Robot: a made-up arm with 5 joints. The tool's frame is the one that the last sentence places.
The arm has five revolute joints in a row. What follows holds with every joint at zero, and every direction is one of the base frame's.
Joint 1 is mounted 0.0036 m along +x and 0.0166 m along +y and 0.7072 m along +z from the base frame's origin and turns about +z.
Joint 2 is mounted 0.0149 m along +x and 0.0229 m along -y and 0.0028 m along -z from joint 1 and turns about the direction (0, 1, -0.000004).
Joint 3 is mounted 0.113 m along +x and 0.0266 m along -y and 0.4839 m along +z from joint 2 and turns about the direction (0, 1, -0.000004).
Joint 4 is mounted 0.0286 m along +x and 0.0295 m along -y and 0.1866 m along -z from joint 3 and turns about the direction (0, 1, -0.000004).
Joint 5 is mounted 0.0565 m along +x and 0.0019 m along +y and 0.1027 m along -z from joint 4 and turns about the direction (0, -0.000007, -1).
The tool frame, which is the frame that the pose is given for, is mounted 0.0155 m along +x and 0.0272 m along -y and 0.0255 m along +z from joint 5; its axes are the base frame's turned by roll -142.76, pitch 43.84 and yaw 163.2 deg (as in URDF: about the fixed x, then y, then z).
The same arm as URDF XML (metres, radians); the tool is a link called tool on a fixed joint. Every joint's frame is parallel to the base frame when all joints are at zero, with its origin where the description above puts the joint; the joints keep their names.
<robot name="arm">
  <joint name="joint 1" type="continuous">
    <parent link="base_link"/>
    <child link="link1"/>
    <origin xyz="0.0036 0.0166 0.7072"/>
    <axis xyz="0 0 1"/>
  </joint>
  <joint name="joint 2" type="continuous">
    <parent link="link1"/>
    <child link="link2"/>
    <origin xyz="0.0149 -0.0229 -0.0028"/>
    <axis xyz="0 1 0"/>
  </joint>
  <joint name="joint 3" type="continuous">
    <parent link="link2"/>
    <child link="link3"/>
    <origin xyz="0.113 -0.0266 0.4839"/>
    <axis xyz="0 1 0"/>
  </joint>
  <joint name="joint 4" type="continuous">
    <parent link="link3"/>
    <child link="link4"/>
    <origin xyz="0.0286 -0.0295 -0.1866"/>
    <axis xyz="0 1 0"/>
  </joint>
  <joint name="joint 5" type="continuous">
    <parent link="link4"/>
    <child link="link5"/>
    <origin xyz="0.0565 0.0019 -0.1027"/>
    <axis xyz="0 0 -1"/>
  </joint>
  <joint name="tool_joint" type="fixed">
    <parent link="link5"/>
    <child link="tool"/>
    <origin xyz="0.0155 -0.0272 0.0255" rpy="-2.4916 0.7652 2.8484"/>
  </joint>
  <link name="base_link"/>
  <link name="link1"/>
  <link name="link2"/>
  <link name="link3"/>
  <link name="link4"/>
  <link name="link5"/>
  <link name="tool"/>
</robot>

